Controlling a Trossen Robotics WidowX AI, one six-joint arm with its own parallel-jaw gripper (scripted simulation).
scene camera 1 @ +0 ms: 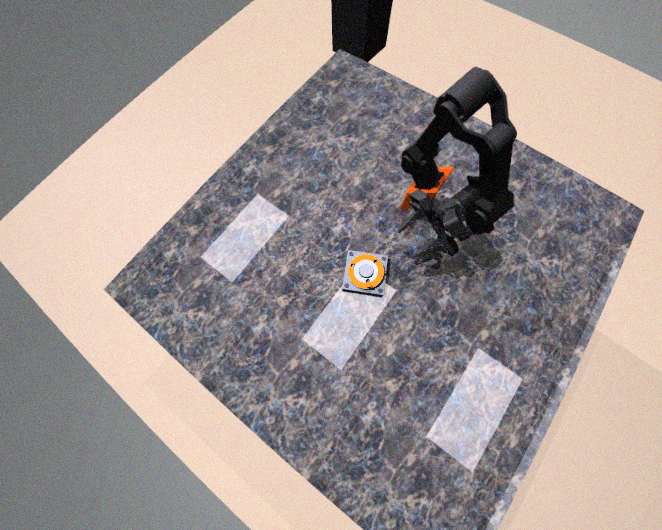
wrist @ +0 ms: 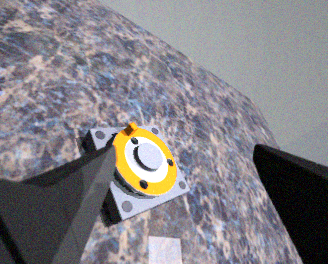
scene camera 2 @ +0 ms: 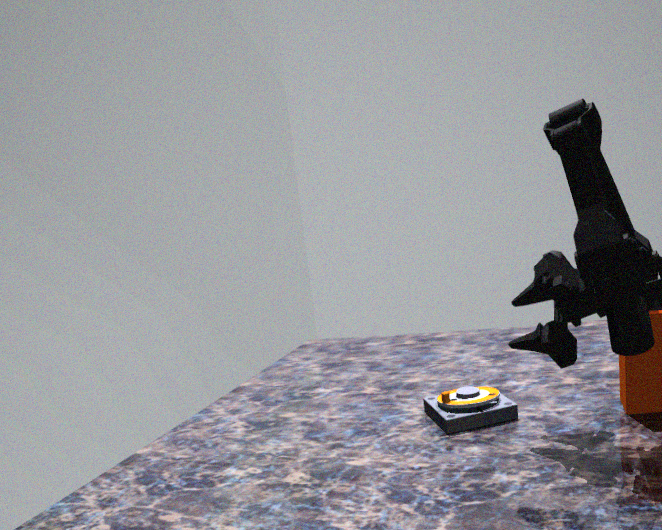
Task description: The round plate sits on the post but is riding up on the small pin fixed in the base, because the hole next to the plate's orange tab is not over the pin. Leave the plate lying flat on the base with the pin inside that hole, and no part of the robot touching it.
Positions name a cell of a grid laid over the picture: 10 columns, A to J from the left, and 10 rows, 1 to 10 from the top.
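Observation:
Scene camera 2 shows the gripper (scene camera 2: H7), which is open and holds nothing. In scene camera 1 you can see the gripper (scene camera 1: G5) too, and a square grey base (scene camera 1: F6). The wrist view also shows the gripper (wrist: F6) and the square grey base (wrist: D8).

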